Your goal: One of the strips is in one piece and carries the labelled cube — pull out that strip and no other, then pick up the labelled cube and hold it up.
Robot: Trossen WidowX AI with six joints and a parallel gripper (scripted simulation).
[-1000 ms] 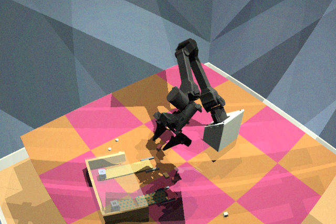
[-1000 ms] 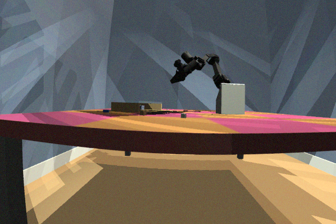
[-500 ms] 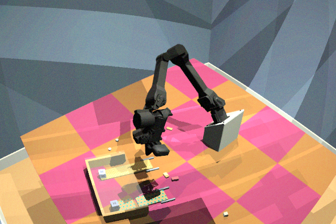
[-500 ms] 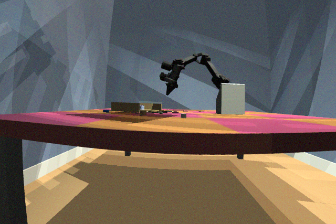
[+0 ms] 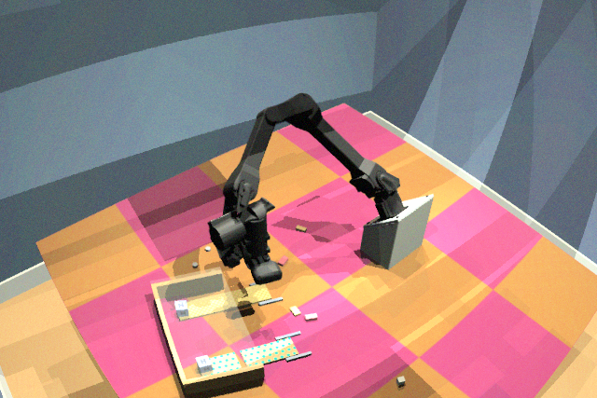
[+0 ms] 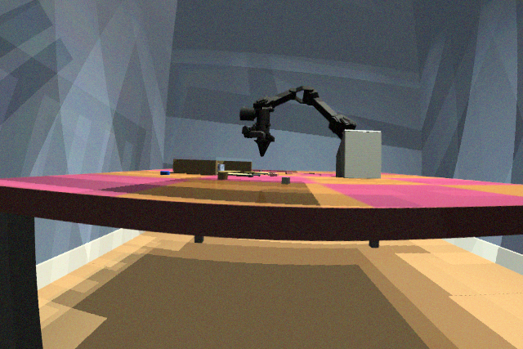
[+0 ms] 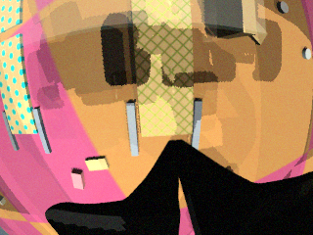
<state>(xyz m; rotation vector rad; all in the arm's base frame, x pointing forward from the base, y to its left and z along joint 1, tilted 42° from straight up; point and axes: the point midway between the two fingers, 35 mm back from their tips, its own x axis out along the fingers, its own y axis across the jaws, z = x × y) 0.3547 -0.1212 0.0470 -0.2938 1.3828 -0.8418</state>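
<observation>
Right now my gripper tip is 90 mm short of the cross-hatched strip, 30 mm to the left of it and 70 mm above it.
</observation>
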